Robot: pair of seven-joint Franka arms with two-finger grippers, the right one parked.
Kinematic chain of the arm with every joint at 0, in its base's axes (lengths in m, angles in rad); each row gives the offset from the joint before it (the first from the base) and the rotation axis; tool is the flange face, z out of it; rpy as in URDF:
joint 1: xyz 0 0 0.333 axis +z
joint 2: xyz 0 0 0 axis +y
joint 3: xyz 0 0 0.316 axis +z
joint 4: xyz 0.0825 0 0 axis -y
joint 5: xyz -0.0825 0 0.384 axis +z
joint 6: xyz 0 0 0 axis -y
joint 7: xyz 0.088 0 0 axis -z
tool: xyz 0 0 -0.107 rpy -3.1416 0 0
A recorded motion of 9 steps. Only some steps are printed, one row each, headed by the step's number.
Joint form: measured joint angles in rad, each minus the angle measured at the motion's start. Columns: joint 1, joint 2, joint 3, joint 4, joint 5, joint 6, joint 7.
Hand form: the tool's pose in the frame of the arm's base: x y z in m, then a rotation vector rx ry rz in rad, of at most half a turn. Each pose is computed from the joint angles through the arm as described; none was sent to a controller.
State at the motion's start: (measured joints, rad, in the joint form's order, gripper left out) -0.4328 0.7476 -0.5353 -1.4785 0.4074 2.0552 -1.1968
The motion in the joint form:
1: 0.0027 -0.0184 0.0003 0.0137 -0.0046 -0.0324 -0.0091
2: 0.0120 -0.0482 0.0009 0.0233 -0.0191 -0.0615 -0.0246
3: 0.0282 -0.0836 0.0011 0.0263 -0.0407 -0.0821 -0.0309
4: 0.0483 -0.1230 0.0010 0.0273 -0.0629 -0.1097 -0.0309
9: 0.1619 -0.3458 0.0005 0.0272 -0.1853 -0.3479 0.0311
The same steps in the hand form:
1: 0.4749 -0.5254 0.2868 -3.0760 -0.2367 0.0377
2: 0.4812 -0.5195 0.3078 -3.0722 -0.2917 0.0262
3: 0.4885 -0.5107 0.3304 -3.0766 -0.3443 0.0175
4: 0.4956 -0.4990 0.3541 -3.0757 -0.3910 0.0115
9: 0.5061 -0.4214 0.4742 -3.0117 -0.5261 0.0549

